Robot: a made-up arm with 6 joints.
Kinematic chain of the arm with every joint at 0, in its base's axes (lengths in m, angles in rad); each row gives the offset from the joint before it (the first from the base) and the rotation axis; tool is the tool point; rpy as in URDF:
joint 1: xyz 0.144 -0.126 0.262 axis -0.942 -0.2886 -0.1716
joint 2: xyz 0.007 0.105 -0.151 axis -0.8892 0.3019 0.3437
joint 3: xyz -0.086 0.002 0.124 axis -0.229 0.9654 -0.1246
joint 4: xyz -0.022 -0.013 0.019 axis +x
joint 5: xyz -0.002 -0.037 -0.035 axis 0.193 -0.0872 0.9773
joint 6: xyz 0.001 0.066 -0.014 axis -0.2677 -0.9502 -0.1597
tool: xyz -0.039 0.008 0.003 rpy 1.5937 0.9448 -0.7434
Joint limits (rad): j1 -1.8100..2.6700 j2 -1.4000..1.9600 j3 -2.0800..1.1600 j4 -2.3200..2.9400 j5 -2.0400..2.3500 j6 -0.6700..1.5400
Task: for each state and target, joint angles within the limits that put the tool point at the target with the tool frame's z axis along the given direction. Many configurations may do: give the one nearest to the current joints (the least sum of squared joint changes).
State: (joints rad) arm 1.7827 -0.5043 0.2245 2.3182 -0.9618 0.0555
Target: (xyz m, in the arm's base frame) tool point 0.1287 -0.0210 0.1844 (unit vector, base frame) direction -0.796 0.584 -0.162
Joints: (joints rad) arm 1.0061 -0.2565 0.5501 2.0973 -0.8141 0.6585
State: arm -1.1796 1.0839 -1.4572 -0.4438 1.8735 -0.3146
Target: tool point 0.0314 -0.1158 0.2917 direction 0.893 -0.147 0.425
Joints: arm -0.6422 0.5246 -0.7082 -0.4342 1.8010 -0.6473
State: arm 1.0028 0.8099 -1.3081 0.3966 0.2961 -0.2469
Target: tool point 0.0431 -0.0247 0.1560 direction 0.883 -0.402 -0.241
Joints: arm 0.1373 1.0324 -1.0391 0.8708 0.8876 -0.2268
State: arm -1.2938 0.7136 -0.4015 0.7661 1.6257 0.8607
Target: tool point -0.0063 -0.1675 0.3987 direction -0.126 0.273 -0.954
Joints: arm -1.3068 0.5794 0.5235 0.3122 1.5076 0.7693
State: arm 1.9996 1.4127 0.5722 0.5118 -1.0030 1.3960
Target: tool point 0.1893 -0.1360 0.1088 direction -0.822 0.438 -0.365
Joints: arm 1.5142 1.7146 0.5684 -0.1763 -1.4626 1.5400
